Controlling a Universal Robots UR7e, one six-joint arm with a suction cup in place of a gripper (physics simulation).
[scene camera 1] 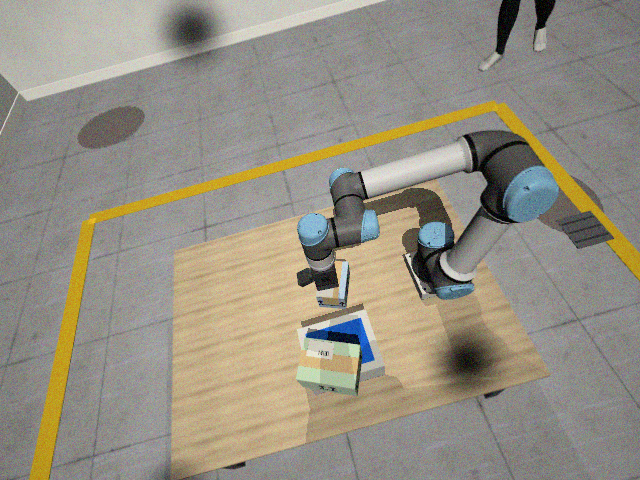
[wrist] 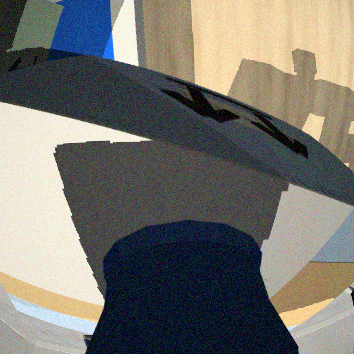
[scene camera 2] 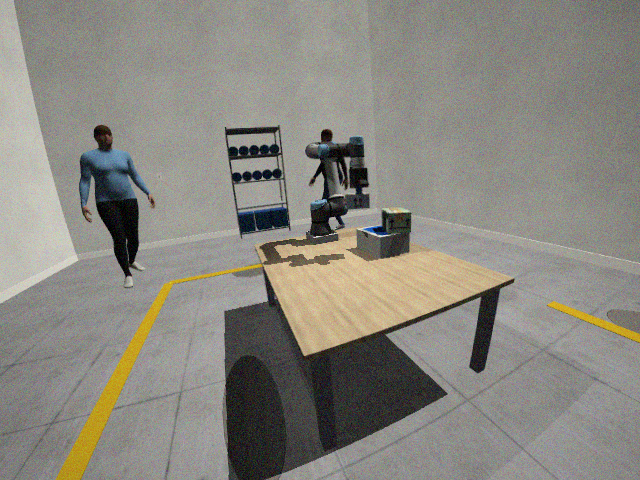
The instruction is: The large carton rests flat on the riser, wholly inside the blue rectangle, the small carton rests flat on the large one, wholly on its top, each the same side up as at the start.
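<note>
The large green and orange carton (scene camera 1: 330,365) (scene camera 2: 397,222) (wrist: 37,25) stands on the grey riser (scene camera 1: 371,339) (scene camera 2: 372,245) (wrist: 125,37). It sits off-centre and reaches past the riser's edge nearest the bottom of the scene camera 1 view. Part of the blue rectangle (scene camera 1: 351,327) (scene camera 2: 372,230) (wrist: 82,30) shows beside it, so the carton is not wholly inside. My suction gripper (scene camera 1: 326,281) (scene camera 2: 359,190) (wrist: 182,245) is shut on the top of the small white, blue and orange carton (scene camera 1: 343,283) (scene camera 2: 357,202) (wrist: 35,200). It holds this carton level in the air, to the arm's side of the large carton.
The riser stands on the wooden table (scene camera 1: 232,335) (scene camera 2: 392,289), with the arm's base (scene camera 1: 419,281) (scene camera 2: 322,237) at the table's side. One person (scene camera 2: 111,175) stands left of the table, another (scene camera 2: 325,170) behind the arm. A shelf rack (scene camera 2: 253,130) stands by the wall.
</note>
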